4 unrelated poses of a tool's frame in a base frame.
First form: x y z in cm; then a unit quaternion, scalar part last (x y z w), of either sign.
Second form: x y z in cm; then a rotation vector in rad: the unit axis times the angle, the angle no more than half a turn. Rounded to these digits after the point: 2 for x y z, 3 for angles.
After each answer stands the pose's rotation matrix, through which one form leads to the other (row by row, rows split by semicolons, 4 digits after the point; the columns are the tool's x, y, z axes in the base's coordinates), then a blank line. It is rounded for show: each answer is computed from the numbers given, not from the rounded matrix.
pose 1, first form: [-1.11 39.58 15.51 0.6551 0.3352 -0.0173 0.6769]
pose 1, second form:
[-1.11 39.58 15.51 1.472 0.753 -0.039]
0.7747 0.4626 0.4311; 0.4158 0.1411 -0.8985; -0.4765 0.8753 -0.0830

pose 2, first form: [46.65 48.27 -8.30 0.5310 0.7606 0.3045 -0.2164]
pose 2, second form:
[46.65 48.27 -8.30 -1.471 -2.108 -0.844]
-0.3424 0.9395 -0.0058; 0.6760 0.2507 0.6930; 0.6526 0.2334 -0.7209

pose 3, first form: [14.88 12.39 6.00 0.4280 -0.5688 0.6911 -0.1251]
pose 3, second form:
[14.88 12.39 6.00 -1.247 1.657 -2.014]
-0.6023 -0.3140 0.7339; -0.6598 -0.3216 -0.6791; 0.4493 -0.8933 -0.0134

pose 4, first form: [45.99 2.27 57.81 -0.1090 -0.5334 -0.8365 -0.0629]
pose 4, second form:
[45.99 2.27 57.81 0.329 1.612 2.528]
-0.9683 0.0110 0.2494; 0.2215 -0.4231 0.8786; 0.1152 0.9060 0.4073

